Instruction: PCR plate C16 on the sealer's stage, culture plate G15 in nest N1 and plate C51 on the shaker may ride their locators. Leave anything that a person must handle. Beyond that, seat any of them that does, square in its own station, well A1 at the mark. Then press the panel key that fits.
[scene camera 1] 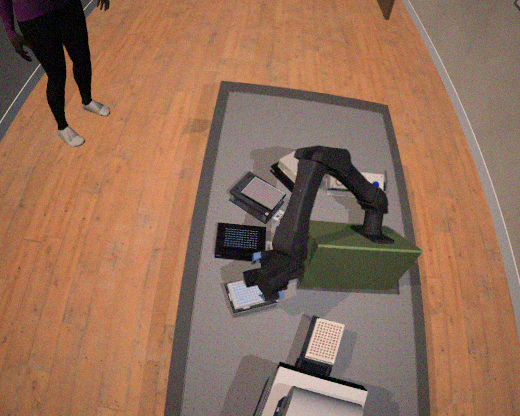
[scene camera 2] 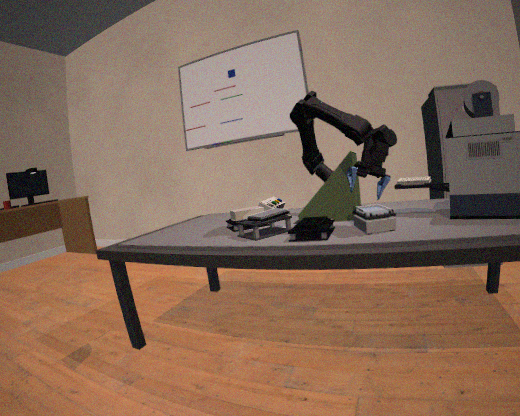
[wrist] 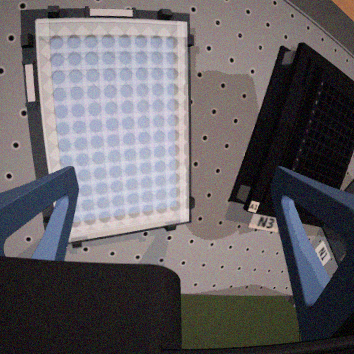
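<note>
Plate C51 (scene camera 1: 243,294) (scene camera 2: 374,211) (wrist: 115,125), pale with blue wells, lies on the shaker (scene camera 2: 376,224) (wrist: 31,120); dark frame shows at its left and top in the wrist view. I cannot tell whether it sits flush. A white plate with red wells, apparently C16 (scene camera 1: 325,341) (scene camera 2: 414,180), lies on the stage (scene camera 1: 315,368) (scene camera 2: 440,187) of the sealer. A grey-topped plate, apparently G15 (scene camera 1: 262,192) (scene camera 2: 269,215), lies on a raised dark nest; an N1 label (wrist: 322,252) shows in the wrist view. My gripper (scene camera 1: 268,276) (scene camera 2: 366,194) (wrist: 174,177) is open and empty above the shaker.
A black plate (scene camera 1: 241,241) (scene camera 2: 312,226) (wrist: 327,125) stands by the N3 label (wrist: 265,222). Beyond G15 is a beige block (scene camera 1: 288,162). A key panel (scene camera 1: 372,179) (scene camera 2: 272,202) stands behind the arm. The green block (scene camera 1: 355,267) and the sealer (scene camera 1: 320,382) (scene camera 2: 482,170) are tall obstacles.
</note>
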